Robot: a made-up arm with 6 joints.
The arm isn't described. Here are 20 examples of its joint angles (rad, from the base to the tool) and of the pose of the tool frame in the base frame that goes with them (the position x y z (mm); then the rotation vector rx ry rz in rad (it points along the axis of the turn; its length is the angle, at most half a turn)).
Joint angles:
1: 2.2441 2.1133 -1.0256 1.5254 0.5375 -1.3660
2: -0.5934 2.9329 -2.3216 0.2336 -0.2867 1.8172
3: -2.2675 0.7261 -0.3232 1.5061 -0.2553 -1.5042
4: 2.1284 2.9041 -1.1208 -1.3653 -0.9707 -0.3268
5: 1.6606 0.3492 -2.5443 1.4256 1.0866 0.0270
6: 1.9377 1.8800 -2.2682 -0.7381 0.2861 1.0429
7: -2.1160 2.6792 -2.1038 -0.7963 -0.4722 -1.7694
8: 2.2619 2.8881 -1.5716 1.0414 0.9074 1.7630
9: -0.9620 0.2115 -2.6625 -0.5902 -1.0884 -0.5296
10: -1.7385 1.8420 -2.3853 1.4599 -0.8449 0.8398
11: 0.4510 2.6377 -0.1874 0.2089 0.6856 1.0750
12: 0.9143 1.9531 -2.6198 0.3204 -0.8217 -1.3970
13: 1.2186 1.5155 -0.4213 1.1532 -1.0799 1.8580
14: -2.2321 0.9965 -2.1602 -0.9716 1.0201 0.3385
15: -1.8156 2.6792 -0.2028 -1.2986 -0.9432 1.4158
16: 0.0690 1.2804 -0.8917 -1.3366 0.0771 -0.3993
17: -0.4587 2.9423 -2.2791 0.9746 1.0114 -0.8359
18: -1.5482 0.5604 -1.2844 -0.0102 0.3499 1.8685
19: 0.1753 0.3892 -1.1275 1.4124 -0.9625 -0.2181
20: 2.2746 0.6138 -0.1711 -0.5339 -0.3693 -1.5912
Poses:
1: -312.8 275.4 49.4 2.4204 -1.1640 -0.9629
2: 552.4 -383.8 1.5 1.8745 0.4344 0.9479
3: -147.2 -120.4 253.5 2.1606 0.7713 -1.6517
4: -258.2 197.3 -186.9 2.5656 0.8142 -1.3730
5: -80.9 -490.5 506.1 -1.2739 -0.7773 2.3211
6: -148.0 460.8 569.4 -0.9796 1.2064 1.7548
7: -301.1 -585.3 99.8 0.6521 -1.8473 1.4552
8: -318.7 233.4 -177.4 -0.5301 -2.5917 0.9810
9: -298.3 550.4 305.0 -0.5493 -2.2676 -1.5622
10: -168.0 -360.4 635.6 0.3756 -1.0291 0.1126
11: -31.6 5.5 20.7 -0.7922 -1.6288 1.1391
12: 224.1 237.2 716.3 0.0989 0.2125 -0.2618
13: 197.1 204.3 189.0 1.9433 1.0754 1.7413
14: -91.1 45.9 696.9 1.7430 0.0030 -2.4949
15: 89.6 -98.0 -51.9 2.3427 1.0070 1.2910
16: 340.5 12.7 322.1 -1.5948 1.3318 -1.1630
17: 542.2 -156.5 -76.5 0.2244 2.5147 0.8776
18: 0.8 -56.7 582.2 1.1033 -0.1505 0.2761
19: -40.4 -124.0 551.3 1.0775 0.0320 0.8911
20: -128.5 111.2 255.7 -1.2291 -1.0423 0.2872
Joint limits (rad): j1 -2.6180..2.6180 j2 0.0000..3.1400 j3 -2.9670..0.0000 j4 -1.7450..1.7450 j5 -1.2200..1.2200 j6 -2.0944..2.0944
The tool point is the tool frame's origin. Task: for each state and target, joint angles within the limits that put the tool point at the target. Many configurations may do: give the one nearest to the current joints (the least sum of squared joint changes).
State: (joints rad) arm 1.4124 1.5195 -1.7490 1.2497 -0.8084 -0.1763
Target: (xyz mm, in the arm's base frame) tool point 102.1 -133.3 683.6
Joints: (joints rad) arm 1.4008 0.8036 -1.9001 1.2734 -1.1361 -0.1763
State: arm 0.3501 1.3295 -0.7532 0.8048 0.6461 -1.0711
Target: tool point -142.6 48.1 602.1
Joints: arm 0.2837 0.3683 -1.5166 1.0811 0.7553 -1.0711
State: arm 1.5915 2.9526 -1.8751 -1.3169 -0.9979 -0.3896
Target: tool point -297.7 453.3 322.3
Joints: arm 1.9096 2.2327 -1.9396 -1.3487 -1.2200 -0.3896
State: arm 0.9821 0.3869 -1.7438 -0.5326 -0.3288 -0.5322
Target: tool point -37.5 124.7 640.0
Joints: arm 1.4194 0.8647 -1.3312 -0.8085 -0.5759 -0.5322
